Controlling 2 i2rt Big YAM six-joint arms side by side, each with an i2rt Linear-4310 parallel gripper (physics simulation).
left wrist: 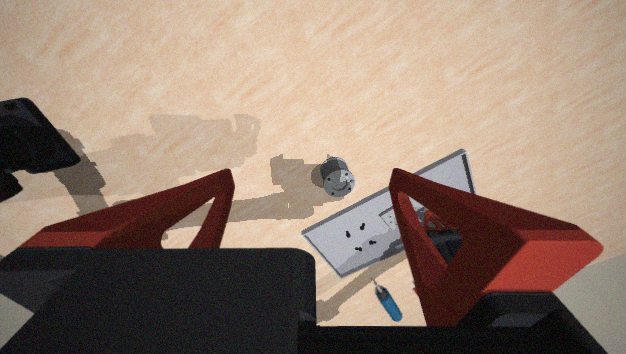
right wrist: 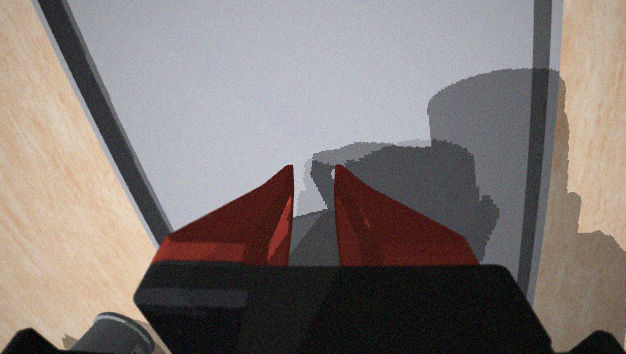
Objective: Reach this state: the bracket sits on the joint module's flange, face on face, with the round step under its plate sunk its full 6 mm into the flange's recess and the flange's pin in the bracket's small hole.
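Frame: origin at the left arm's base, x back, y down, z right, level; millimetres.
Seen in the pictures: left gripper, fingertip midpoint: (left wrist: pixel 311 177); right gripper, fingertip midpoint: (left wrist: pixel 428 213) (right wrist: pixel 314 176); left arm's base, origin of the base link: (left wrist: pixel 33 136).
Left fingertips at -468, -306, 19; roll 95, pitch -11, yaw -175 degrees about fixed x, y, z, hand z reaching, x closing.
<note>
Offsets run from my left fingertips to a thing's middle, as dx, dy, dz.
The joint module {-45, +275, +173} (left wrist: pixel 335 170) (right wrist: pixel 112 334) stands upright on the table. In the left wrist view its round flange (left wrist: pixel 339 182) faces up, showing small holes. My left gripper (left wrist: pixel 311 177) is open and empty, high above the table. My right gripper (right wrist: pixel 314 176) is low over the grey tray, its fingers closed to a narrow gap. A dark grey face of the bracket {-187, +274, +338} (right wrist: pixel 315 240) fills the lower part of this gap, between the fingers; the rest of the bracket is hidden behind them. The flange's pin and the bracket's small hole and step cannot be made out.
The tray {-171, +298, +363} (left wrist: pixel 322 226) (right wrist: pixel 200 75) lies at an angle beside the joint module, with several black screws {-95, +298, +351} (left wrist: pixel 362 226) in it. A blue screwdriver {-147, +286, +693} (left wrist: pixel 388 303) lies on the table in front of the tray. Shadows of the arms cross the table and tray.
</note>
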